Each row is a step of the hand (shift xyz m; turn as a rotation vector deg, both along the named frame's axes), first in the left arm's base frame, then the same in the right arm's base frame.
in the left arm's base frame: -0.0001 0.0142 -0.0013 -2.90 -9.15 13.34
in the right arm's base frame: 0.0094 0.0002 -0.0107 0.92 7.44 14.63
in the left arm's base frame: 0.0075 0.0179 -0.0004 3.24 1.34 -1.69
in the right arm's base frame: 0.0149 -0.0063 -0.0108 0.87 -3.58 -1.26
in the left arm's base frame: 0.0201 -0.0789 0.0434 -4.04 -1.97 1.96
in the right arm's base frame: -0.0236 -0.0051 0.0890 -1.39 4.39 1.67
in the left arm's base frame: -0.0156 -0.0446 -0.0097 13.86 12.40 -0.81
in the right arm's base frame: -0.0428 0.0087 0.0204 12.54 -12.54 -5.65
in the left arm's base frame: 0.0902 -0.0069 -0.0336 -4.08 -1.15 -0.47
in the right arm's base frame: 0.0008 -0.0964 0.0047 -2.34 3.53 -0.55
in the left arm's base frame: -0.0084 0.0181 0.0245 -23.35 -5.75 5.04
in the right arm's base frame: 0.0259 0.0180 0.0019 -7.92 23.21 1.52
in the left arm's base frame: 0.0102 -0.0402 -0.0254 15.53 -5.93 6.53
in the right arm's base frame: -0.0418 -0.0210 0.0132 4.45 -12.03 12.43
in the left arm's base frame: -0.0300 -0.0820 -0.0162 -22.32 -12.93 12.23
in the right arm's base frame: -0.0781 0.0178 0.0383 -8.28 24.73 11.61
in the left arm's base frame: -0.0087 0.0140 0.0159 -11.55 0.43 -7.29
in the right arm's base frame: 0.0175 0.0148 -0.0011 -7.70 7.84 -8.13
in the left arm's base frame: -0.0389 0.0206 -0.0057 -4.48 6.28 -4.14
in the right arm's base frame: -0.0003 0.0345 -0.0279 0.59 2.80 -8.28
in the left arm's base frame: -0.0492 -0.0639 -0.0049 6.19 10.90 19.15
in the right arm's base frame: -0.0637 0.0406 0.0286 21.70 2.18 6.95
